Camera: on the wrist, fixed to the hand. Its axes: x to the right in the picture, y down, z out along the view.
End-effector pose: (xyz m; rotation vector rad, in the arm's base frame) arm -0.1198 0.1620 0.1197 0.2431 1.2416 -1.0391
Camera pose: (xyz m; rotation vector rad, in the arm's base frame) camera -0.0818 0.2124 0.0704 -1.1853 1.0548 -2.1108
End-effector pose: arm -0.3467 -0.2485 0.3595 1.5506 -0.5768 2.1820
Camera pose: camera -0.4120 -0.2949 0.3583 1.4263 0.3425 0.6704
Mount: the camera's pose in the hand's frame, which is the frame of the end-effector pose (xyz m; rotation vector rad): 0.0148 0.0742 -0.0263 -0.1663 -0.3534 -1.5554
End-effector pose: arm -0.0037 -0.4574 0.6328 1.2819 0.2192 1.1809
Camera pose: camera -0.0566 -0.4421 0.6910 0.7509 0.6683 -0.3503
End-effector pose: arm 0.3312 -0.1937 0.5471 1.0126 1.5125 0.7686
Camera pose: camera 0.3190 -0.1475 0.6114 -0.3014 1.3836 -0.3900
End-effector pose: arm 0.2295 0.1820 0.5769 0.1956 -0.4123 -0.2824
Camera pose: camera 0.2706 0.2508 0.5767 0.2729 -0.5131 -1.8940
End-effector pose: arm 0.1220 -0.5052 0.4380 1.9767 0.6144 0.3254
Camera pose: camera 0.1427 -0.5050 0.5154 0.8913 1.5604 -0.8671
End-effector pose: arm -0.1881 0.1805 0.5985 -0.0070 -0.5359 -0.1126
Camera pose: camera -0.1540 0.2517 0.5851 0.2364 -0.7797 -1.6977
